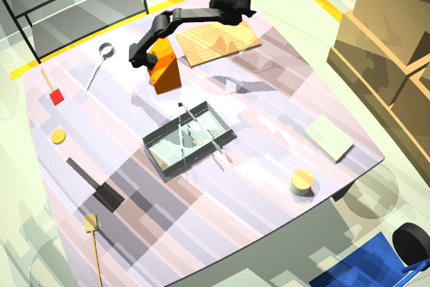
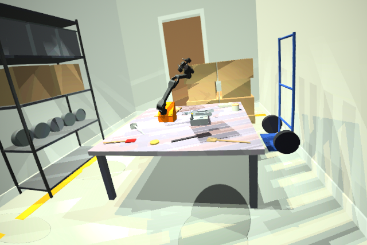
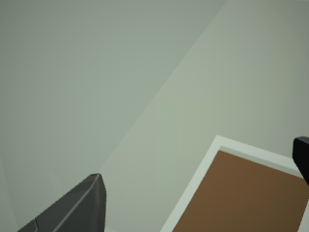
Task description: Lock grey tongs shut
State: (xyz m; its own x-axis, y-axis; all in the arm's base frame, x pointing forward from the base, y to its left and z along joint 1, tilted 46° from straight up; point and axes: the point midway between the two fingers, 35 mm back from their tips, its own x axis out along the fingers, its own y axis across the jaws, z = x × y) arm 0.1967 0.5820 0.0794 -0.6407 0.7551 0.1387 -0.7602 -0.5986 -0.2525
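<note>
Now: gripper tip 54 cm above the yellow mark, 36 cm to the left of it and 15 cm short of it. Also, from my gripper tip: white block (59 cm below, 48 cm ahead, 14 cm to the left); then grey roasting tin (58 cm below, 37 cm to the right, 23 cm ahead); then wooden board (60 cm below, 23 cm behind, 2 cm to the right).
</note>
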